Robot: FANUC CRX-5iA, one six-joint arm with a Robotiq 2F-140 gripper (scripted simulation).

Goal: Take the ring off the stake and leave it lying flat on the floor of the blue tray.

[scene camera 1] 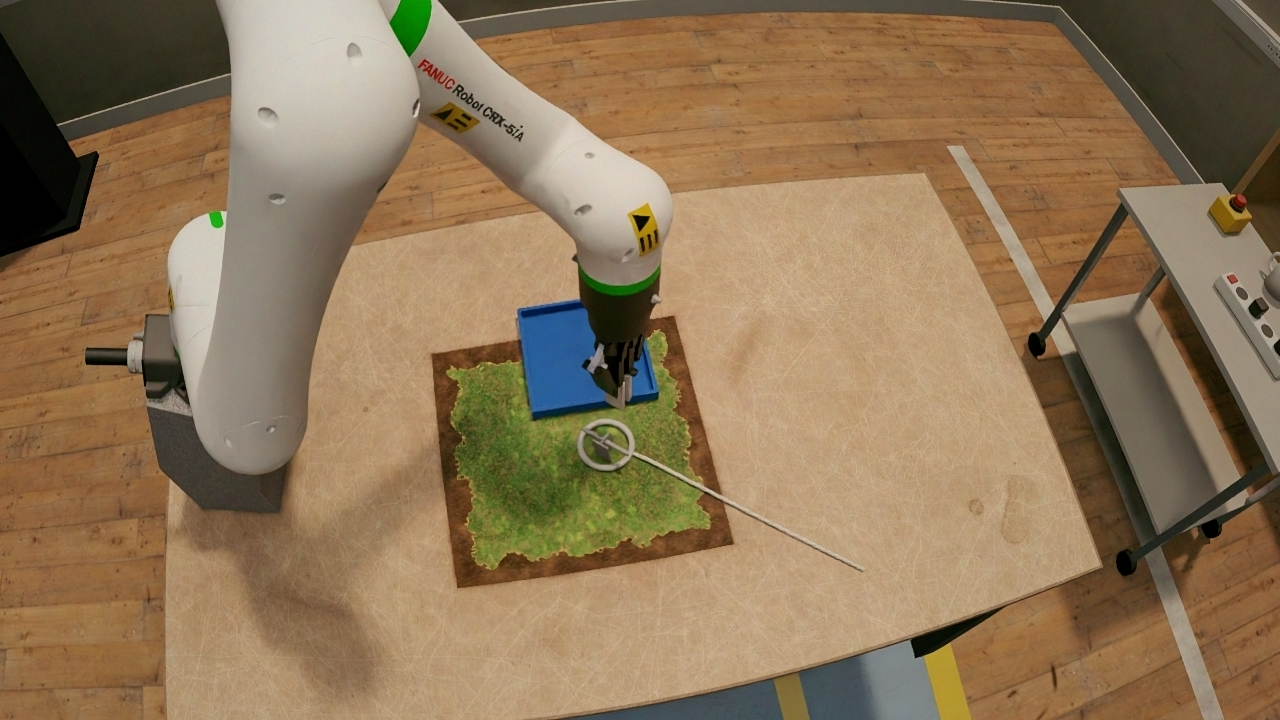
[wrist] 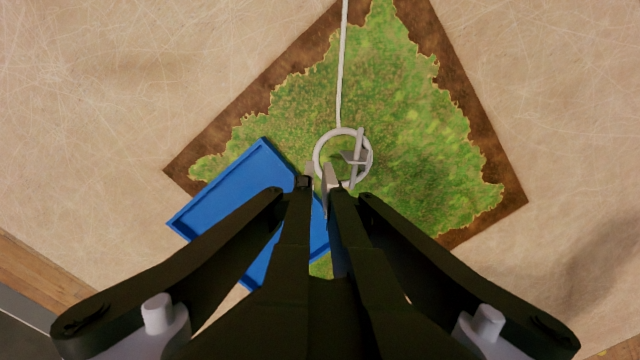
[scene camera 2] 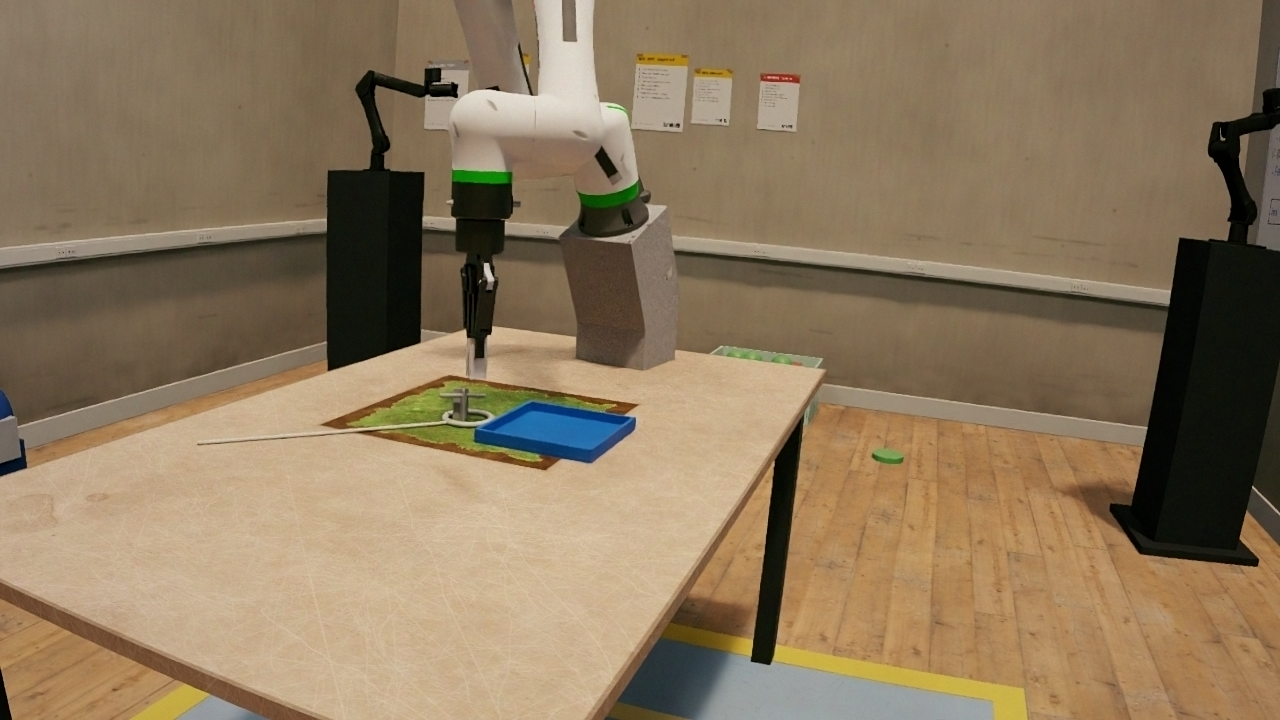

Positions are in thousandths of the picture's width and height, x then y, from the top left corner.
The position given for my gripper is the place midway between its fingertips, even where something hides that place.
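You'd find my gripper (scene camera 2: 372,524), (scene camera 1: 483,555), and it's there in the wrist view too (wrist: 496,485). There's also a blue tray (scene camera 1: 436,469), (wrist: 407,462), (scene camera 2: 455,605), and I can see a grey T-topped stake (wrist: 562,438).
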